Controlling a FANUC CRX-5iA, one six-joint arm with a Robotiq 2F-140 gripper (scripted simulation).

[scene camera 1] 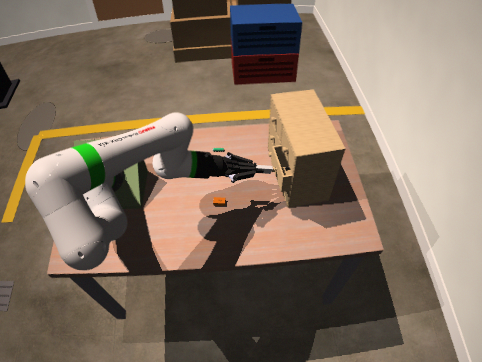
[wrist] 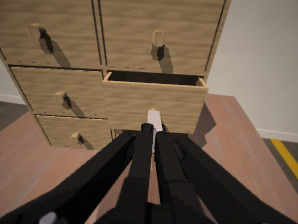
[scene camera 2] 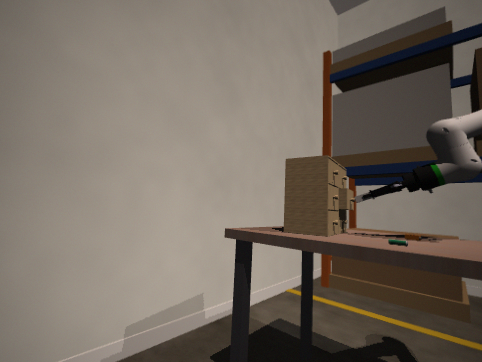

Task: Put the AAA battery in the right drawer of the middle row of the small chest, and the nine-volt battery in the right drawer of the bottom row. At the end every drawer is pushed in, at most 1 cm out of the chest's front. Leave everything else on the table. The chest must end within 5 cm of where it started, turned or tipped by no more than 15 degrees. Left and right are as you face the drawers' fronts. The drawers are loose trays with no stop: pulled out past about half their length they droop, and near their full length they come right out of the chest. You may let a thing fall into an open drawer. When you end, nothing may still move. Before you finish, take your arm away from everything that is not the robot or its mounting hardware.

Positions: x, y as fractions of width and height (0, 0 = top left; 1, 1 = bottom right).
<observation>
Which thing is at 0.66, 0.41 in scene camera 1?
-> A small wooden chest.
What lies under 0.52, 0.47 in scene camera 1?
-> The gripper.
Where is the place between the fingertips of the gripper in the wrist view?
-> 0.52, 0.53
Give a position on a small wooden chest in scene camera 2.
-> At 0.64, 0.58
</observation>
